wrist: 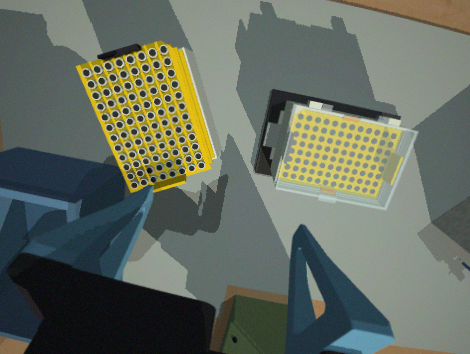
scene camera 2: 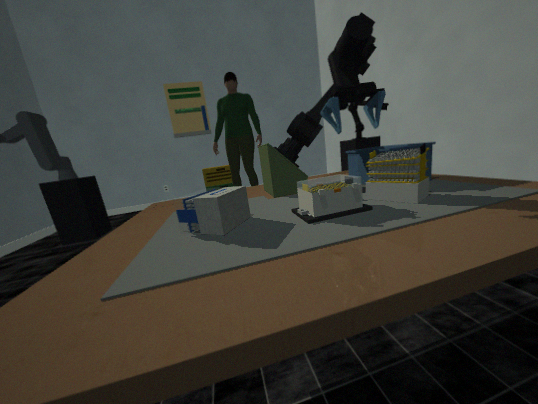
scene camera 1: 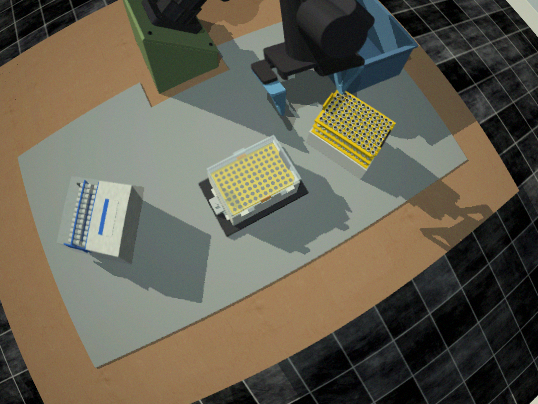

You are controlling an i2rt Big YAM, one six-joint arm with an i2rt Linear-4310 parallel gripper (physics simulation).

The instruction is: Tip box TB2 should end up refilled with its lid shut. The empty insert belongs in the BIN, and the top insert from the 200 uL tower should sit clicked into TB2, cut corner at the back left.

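Tip box TB2 (scene camera 1: 255, 180) (scene camera 2: 330, 199) (wrist: 340, 157) stands in the middle on a black base (scene camera 1: 227, 229) (wrist: 280, 100). Its clear lid looks shut. The yellow insert seen through it shows grey holes and no tips that I can make out. The 200 uL tower (scene camera 1: 357, 122) (scene camera 2: 397, 167) (wrist: 145, 115) stands to its right in scene camera 1, its yellow inserts stacked on a white base, the top one full of tips. My gripper (scene camera 1: 312, 101) (scene camera 2: 358, 129) (wrist: 226, 211) is open and empty, above and behind the tower and the box. The blue BIN (scene camera 1: 380, 70) (scene camera 2: 356, 162) (wrist: 50, 172) stands behind the tower; its inside is mostly hidden.
A white and grey box (scene camera 1: 110, 217) (scene camera 2: 220, 212) with a blue rack of tips beside it lies on the left of the grey mat (scene camera 1: 165, 280) (scene camera 2: 155, 272). The green arm mount (scene camera 1: 185, 65) (scene camera 2: 277, 172) (wrist: 260, 325) stands at the back.
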